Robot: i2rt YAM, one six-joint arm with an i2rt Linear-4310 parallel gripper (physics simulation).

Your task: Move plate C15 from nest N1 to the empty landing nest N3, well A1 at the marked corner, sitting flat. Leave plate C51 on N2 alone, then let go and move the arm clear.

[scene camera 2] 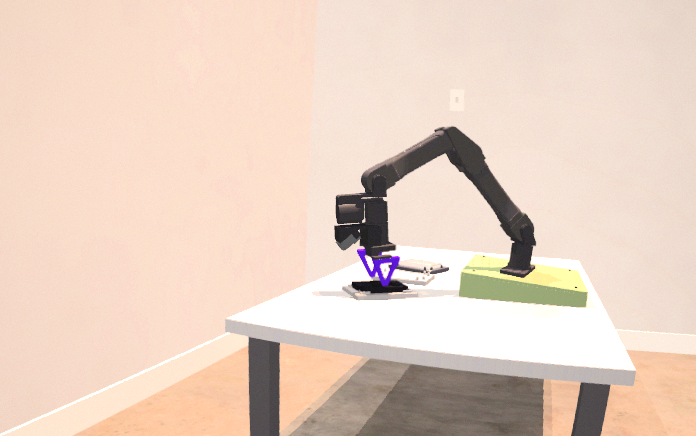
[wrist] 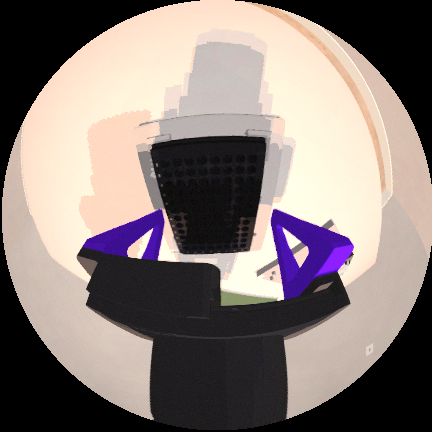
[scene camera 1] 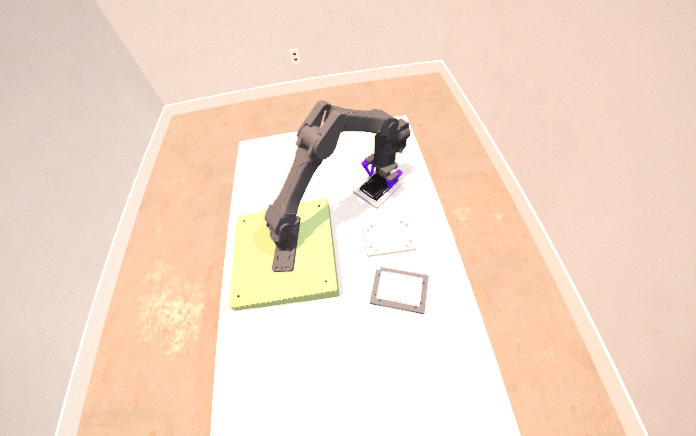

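A black well plate (scene camera 1: 373,187) (scene camera 2: 367,286) (wrist: 210,190) lies on a pale nest (scene camera 1: 365,196) (scene camera 2: 380,295) (wrist: 210,127) at the far end of the table. Its label and its well A1 cannot be read. My gripper (scene camera 1: 380,181) (scene camera 2: 379,280) (wrist: 217,214) is open and points down over this plate. Its purple fingertips are close to the plate's height, one to each side, with gaps showing in the wrist view. A white nest (scene camera 1: 390,250) (scene camera 2: 410,278) with small corner pins is in the middle. A grey nest (scene camera 1: 423,295) (scene camera 2: 439,269) has a white centre; whether that is a plate is unclear.
The arm's base stands on a yellow-green block (scene camera 1: 308,272) (scene camera 2: 523,294), beside the row of nests on the white table (scene camera 1: 359,369) (scene camera 2: 436,333). The white nest is the nearer neighbour of the black plate's nest. The table's edge runs along the outer side of the nests.
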